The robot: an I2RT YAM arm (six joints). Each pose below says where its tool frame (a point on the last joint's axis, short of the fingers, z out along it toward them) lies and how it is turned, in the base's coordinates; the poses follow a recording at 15 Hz.
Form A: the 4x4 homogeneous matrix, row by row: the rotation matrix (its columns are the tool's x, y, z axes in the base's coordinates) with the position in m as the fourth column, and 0 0 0 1 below. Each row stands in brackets.
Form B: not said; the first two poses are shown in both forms.
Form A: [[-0.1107 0.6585 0.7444 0.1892], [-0.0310 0.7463 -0.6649 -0.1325], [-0.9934 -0.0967 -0.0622 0.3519], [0 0 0 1]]
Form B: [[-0.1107 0.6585 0.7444 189.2], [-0.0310 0.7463 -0.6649 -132.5], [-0.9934 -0.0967 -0.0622 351.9], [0 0 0 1]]
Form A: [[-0.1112 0.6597 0.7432 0.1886], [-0.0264 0.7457 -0.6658 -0.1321], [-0.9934 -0.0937 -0.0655 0.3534], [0 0 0 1]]
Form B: [[-0.1112 0.6597 0.7432 188.6], [-0.0264 0.7457 -0.6658 -132.1], [-0.9934 -0.0937 -0.0655 353.4], [0 0 0 1]]
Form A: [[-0.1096 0.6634 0.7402 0.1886], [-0.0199 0.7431 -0.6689 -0.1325], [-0.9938 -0.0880 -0.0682 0.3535], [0 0 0 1]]
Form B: [[-0.1096 0.6634 0.7402 188.6], [-0.0199 0.7431 -0.6689 -132.5], [-0.9938 -0.0880 -0.0682 353.5], [0 0 0 1]]
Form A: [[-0.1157 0.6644 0.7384 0.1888], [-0.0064 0.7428 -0.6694 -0.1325], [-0.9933 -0.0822 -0.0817 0.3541], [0 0 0 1]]
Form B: [[-0.1157 0.6644 0.7384 188.8], [-0.0064 0.7428 -0.6694 -132.5], [-0.9933 -0.0822 -0.0817 354.1], [0 0 0 1]]
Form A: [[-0.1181 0.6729 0.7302 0.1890], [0.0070 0.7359 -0.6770 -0.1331], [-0.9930 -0.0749 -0.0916 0.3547], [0 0 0 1]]
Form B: [[-0.1181 0.6729 0.7302 189.0], [0.0070 0.7359 -0.6770 -133.1], [-0.9930 -0.0749 -0.0916 354.7], [0 0 0 1]]
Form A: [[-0.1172 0.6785 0.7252 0.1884], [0.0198 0.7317 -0.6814 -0.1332], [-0.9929 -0.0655 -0.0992 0.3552], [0 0 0 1]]
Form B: [[-0.1172 0.6785 0.7252 188.4], [0.0198 0.7317 -0.6814 -133.2], [-0.9929 -0.0655 -0.0992 355.2], [0 0 0 1]]
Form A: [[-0.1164 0.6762 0.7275 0.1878], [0.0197 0.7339 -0.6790 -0.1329], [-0.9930 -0.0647 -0.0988 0.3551], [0 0 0 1]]
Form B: [[-0.1164 0.6762 0.7275 187.8], [0.0197 0.7339 -0.6790 -132.9], [-0.9930 -0.0647 -0.0988 355.1], [0 0 0 1]]
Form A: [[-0.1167 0.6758 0.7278 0.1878], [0.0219 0.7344 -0.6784 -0.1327], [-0.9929 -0.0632 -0.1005 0.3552], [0 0 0 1]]
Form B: [[-0.1167 0.6758 0.7278 187.8], [0.0219 0.7344 -0.6784 -132.7], [-0.9929 -0.0632 -0.1005 355.2], [0 0 0 1]]
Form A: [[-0.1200 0.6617 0.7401 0.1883], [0.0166 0.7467 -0.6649 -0.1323], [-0.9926 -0.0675 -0.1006 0.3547], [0 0 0 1]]
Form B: [[-0.1200 0.6617 0.7401 188.3], [0.0166 0.7467 -0.6649 -132.3], [-0.9926 -0.0675 -0.1006 354.7], [0 0 0 1]]
